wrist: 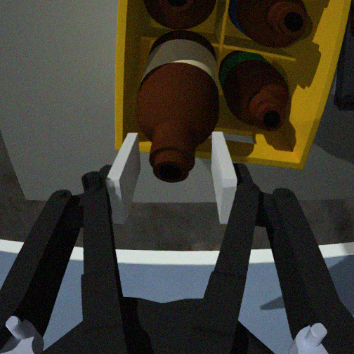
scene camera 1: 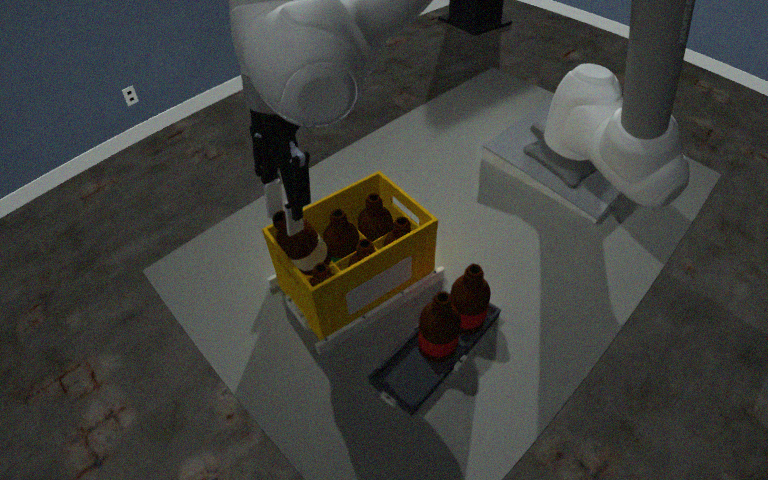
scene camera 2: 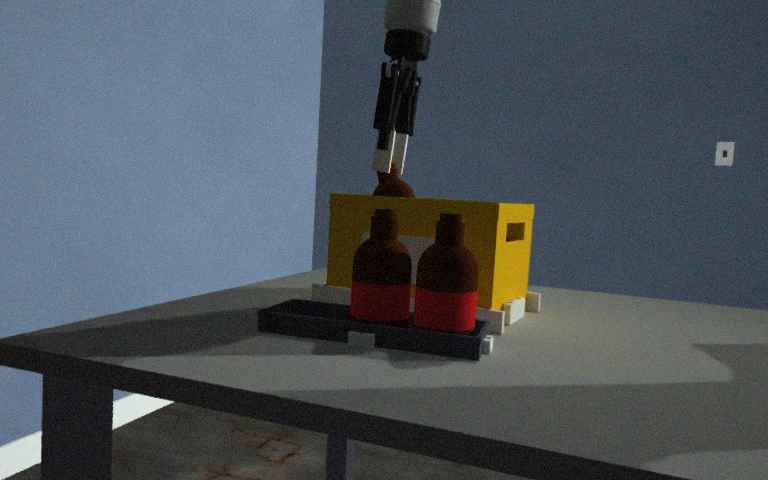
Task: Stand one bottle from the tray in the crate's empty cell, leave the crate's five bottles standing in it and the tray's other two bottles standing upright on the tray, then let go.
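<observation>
A cream-banded bottle (scene camera 1: 306, 248) is there in the scene, and so is a red-banded bottle (scene camera 2: 381, 277). I can see my own gripper too: in scene camera 2 it is here (scene camera 2: 387, 172), in the wrist view it appears here (wrist: 175, 150), and scene camera 1 shows it as well (scene camera 1: 285, 222).
</observation>
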